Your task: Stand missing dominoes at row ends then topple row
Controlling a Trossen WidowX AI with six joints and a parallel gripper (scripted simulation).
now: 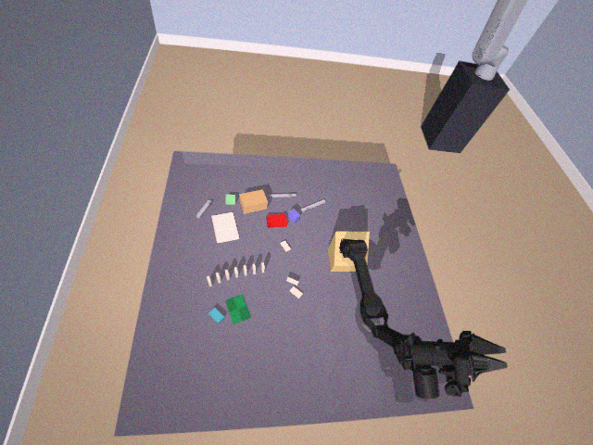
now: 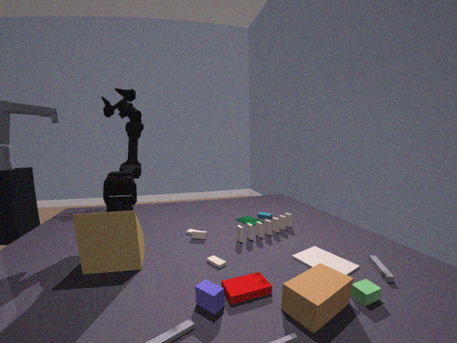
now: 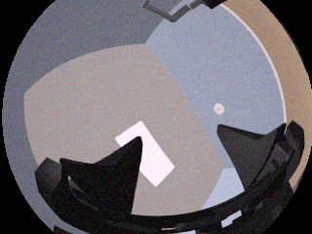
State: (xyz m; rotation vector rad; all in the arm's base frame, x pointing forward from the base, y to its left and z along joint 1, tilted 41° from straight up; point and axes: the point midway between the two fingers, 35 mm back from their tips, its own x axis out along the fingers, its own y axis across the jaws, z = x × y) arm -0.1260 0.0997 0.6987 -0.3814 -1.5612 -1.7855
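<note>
Right now my gripper tip is 72 cm to the left of the red block, 59 cm above it and 49 cm short of it. The rest, counted from my gripper tip: cyan block (72 cm ahead, 59 cm below, 25 cm to the right); green tile (63 cm ahead, 60 cm below, 28 cm to the right); purple cube (75 cm to the right, 57 cm below, 40 cm ahead).
</note>
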